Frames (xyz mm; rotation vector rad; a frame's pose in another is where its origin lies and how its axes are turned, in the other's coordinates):
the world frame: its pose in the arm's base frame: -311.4 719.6 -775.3 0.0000 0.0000 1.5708
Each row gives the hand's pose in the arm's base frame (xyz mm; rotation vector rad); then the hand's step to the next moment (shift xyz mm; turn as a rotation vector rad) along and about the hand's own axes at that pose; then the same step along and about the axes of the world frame.
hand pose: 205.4 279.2 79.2 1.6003 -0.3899 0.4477
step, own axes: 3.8 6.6 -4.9 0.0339 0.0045 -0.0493
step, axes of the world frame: 4.4 0.3 7.9 0.0494 -0.0244 0.0238
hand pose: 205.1 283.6 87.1 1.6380 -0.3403 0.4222
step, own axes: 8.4 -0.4 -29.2 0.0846 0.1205 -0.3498
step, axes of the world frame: 29.3 -5.5 6.0 0.3366 0.0058 0.1752
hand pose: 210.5 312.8 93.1 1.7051 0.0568 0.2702
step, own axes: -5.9 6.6 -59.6 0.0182 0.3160 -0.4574
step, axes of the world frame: 55.6 19.1 13.2 0.3979 0.1158 0.3710
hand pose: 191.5 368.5 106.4 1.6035 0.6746 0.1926
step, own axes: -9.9 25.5 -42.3 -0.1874 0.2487 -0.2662
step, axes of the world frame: 30.7 21.2 33.8 0.1275 0.2079 0.3291
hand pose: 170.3 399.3 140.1 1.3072 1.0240 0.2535
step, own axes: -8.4 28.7 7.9 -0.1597 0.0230 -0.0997
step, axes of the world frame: -2.3 -11.9 28.5 -0.0340 0.1546 0.1044
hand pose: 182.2 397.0 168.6 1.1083 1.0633 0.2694
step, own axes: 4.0 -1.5 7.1 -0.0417 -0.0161 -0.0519
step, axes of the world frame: -2.3 -7.3 -3.2 -0.0039 0.0679 0.0079
